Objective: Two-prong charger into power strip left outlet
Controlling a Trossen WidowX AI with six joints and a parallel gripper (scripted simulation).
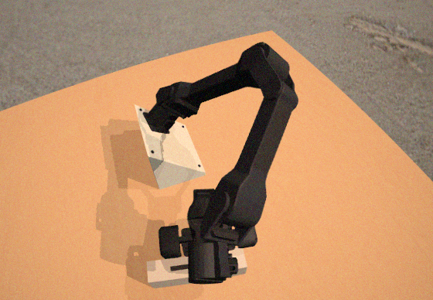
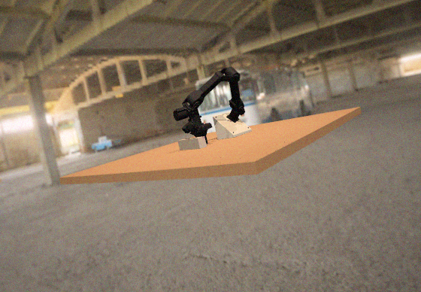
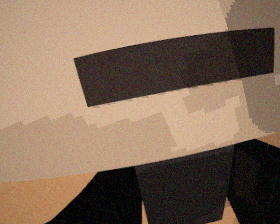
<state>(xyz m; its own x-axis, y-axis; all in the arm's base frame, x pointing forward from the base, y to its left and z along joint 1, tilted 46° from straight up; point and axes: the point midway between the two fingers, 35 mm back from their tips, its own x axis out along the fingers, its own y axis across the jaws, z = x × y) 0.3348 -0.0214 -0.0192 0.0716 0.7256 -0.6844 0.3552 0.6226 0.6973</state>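
My gripper tip is now 2 cm short of the charger, 1 cm to the left of it and 1 cm below it.
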